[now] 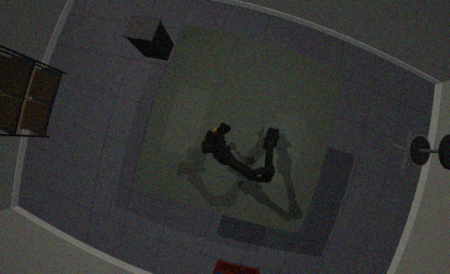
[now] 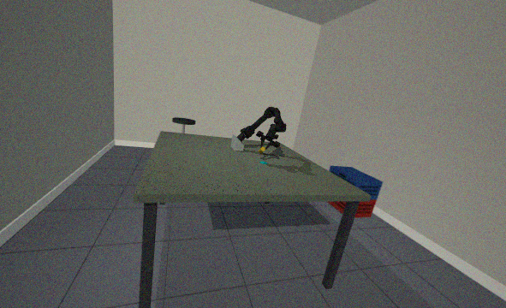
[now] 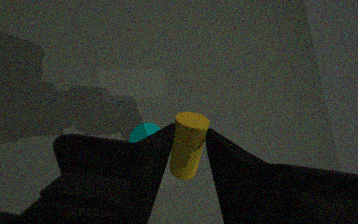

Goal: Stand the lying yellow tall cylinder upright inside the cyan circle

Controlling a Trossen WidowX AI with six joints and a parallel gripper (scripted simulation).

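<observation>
The cyan circle is 1 cm behind my gripper tip, 4 cm to the left of it and 11 cm below it. From my gripper tip the other things lie so: yellow tall cylinder: 2 cm behind, 1 cm below.
</observation>
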